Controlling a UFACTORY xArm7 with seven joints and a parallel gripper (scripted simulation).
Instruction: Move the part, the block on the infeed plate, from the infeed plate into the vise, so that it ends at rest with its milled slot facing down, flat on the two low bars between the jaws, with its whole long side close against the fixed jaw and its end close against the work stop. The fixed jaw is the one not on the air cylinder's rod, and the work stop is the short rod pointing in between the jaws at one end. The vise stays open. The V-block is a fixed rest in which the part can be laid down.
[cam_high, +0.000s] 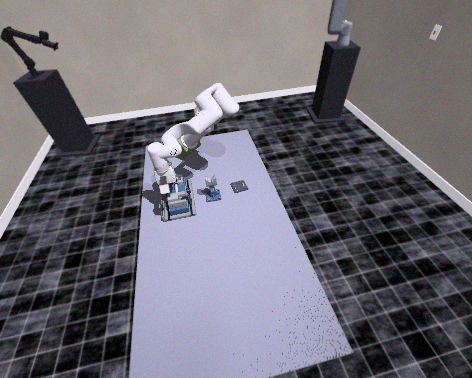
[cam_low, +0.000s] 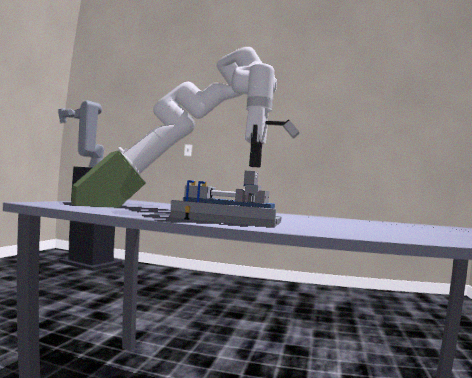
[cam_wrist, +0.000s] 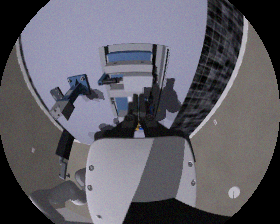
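Now: hand 90 mm above the part. From my hand the other things lie so: air cylinder: 170 mm behind, 100 mm below, 10 mm to the right; then blue vise bed: 140 mm below, 70 mm behind, 10 mm to the left.
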